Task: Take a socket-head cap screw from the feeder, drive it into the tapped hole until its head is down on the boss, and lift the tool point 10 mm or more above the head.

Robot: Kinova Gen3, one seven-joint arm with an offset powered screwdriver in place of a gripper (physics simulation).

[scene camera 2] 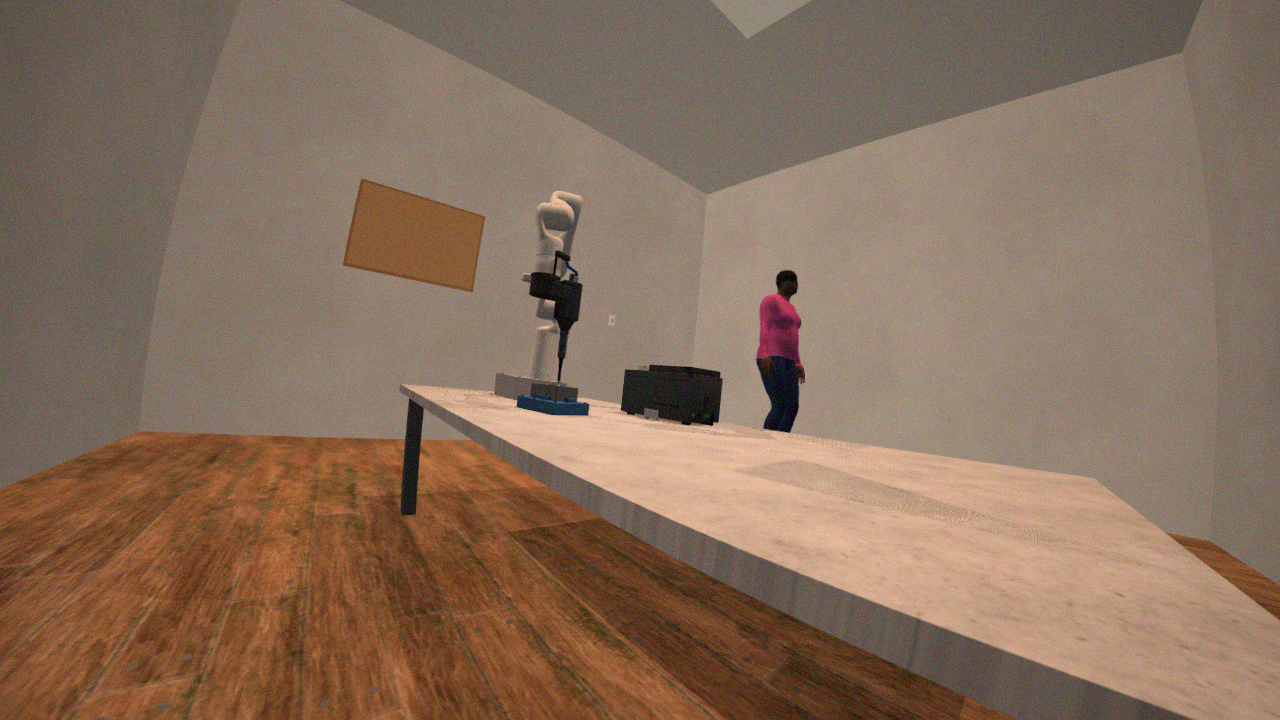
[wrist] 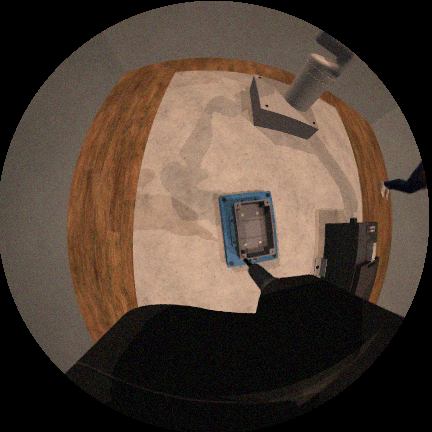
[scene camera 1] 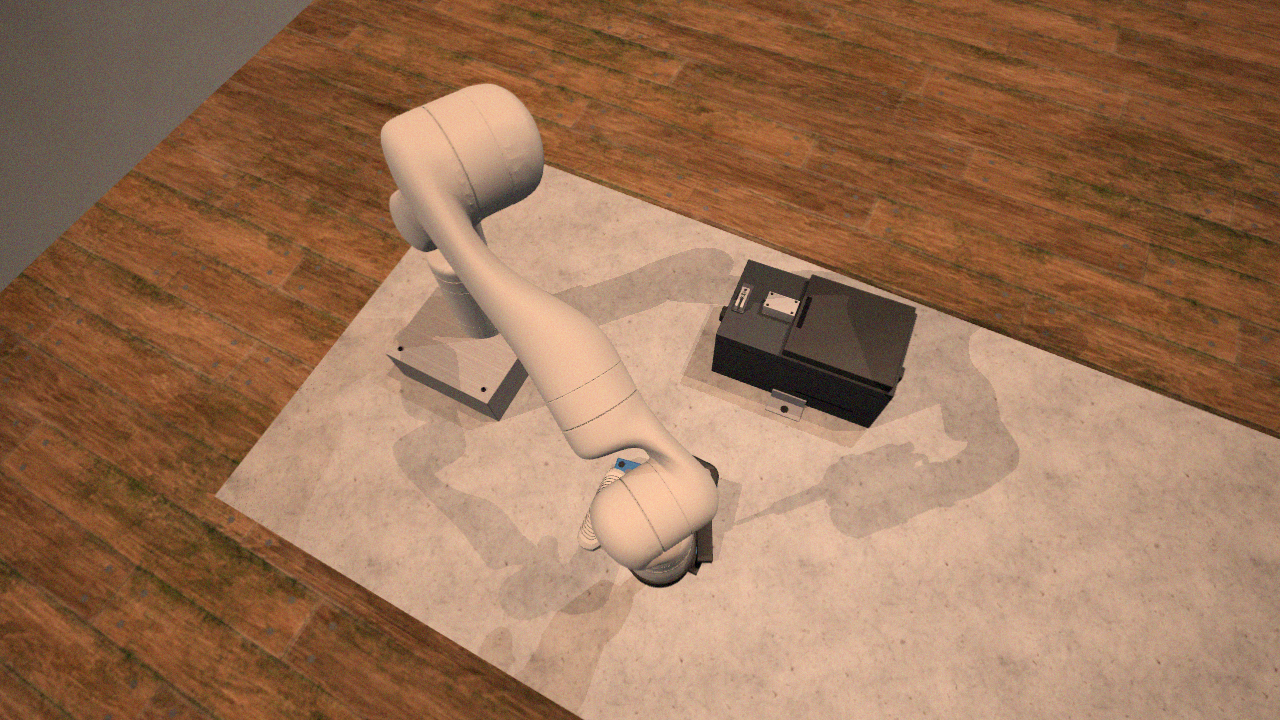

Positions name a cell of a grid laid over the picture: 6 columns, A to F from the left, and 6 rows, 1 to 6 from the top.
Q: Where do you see a black screw feeder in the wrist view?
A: At E4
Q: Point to a dark lid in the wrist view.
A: F4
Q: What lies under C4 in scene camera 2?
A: A blue fixture plate.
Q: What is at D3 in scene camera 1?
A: A black screw feeder.
